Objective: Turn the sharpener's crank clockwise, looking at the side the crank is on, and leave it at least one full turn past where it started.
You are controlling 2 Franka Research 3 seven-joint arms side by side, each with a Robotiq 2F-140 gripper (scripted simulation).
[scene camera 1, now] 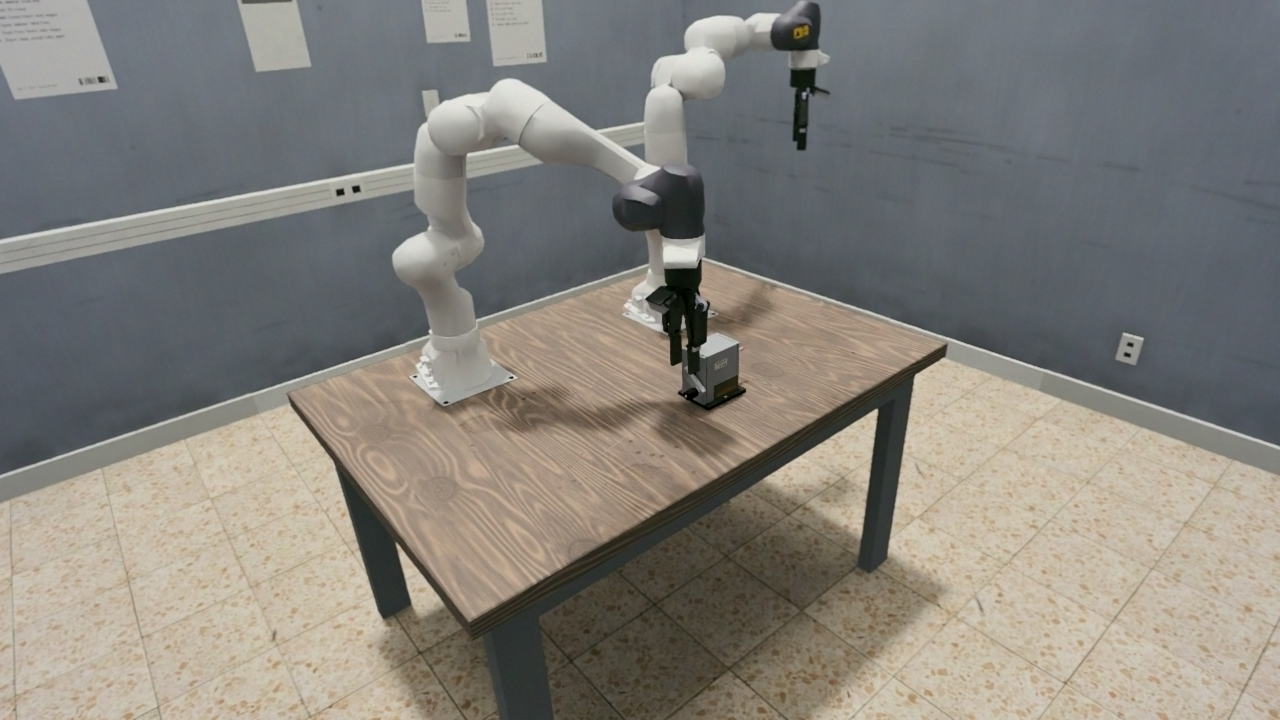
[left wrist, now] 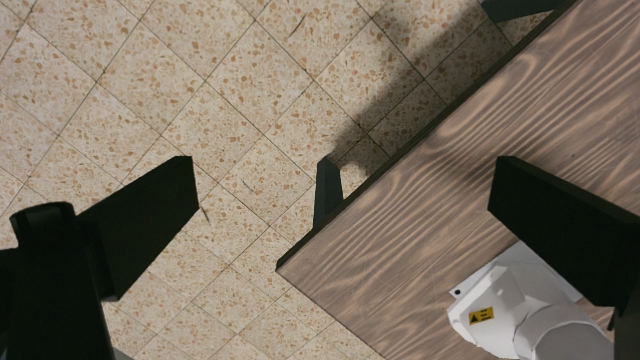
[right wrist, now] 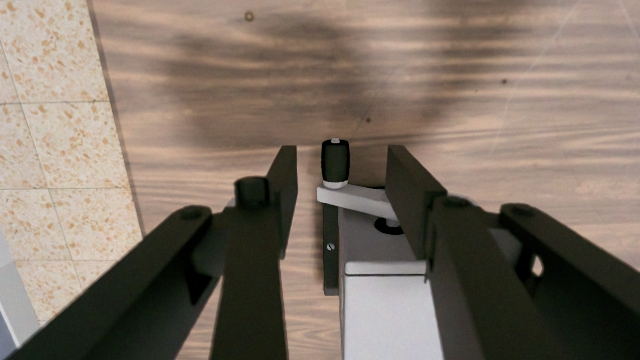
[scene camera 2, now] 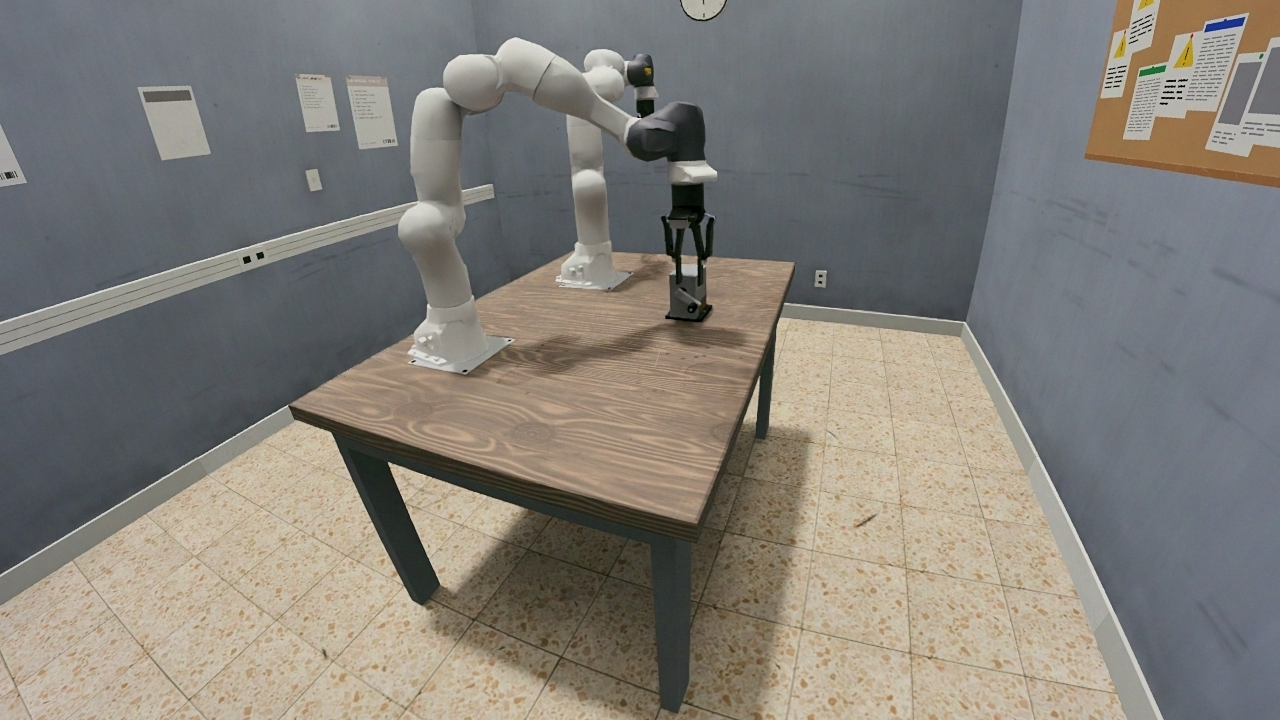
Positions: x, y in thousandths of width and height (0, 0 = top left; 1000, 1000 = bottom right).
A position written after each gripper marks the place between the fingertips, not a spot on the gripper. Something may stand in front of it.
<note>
In view: the left gripper (scene camera 1: 624, 202), the right gripper (scene camera 1: 535, 510) and a crank (right wrist: 524, 435).
The left gripper is seen too in the left wrist view (left wrist: 535, 510). The right gripper is seen too in the right wrist view (right wrist: 534, 471) and in scene camera 2 (scene camera 2: 539, 394).
</note>
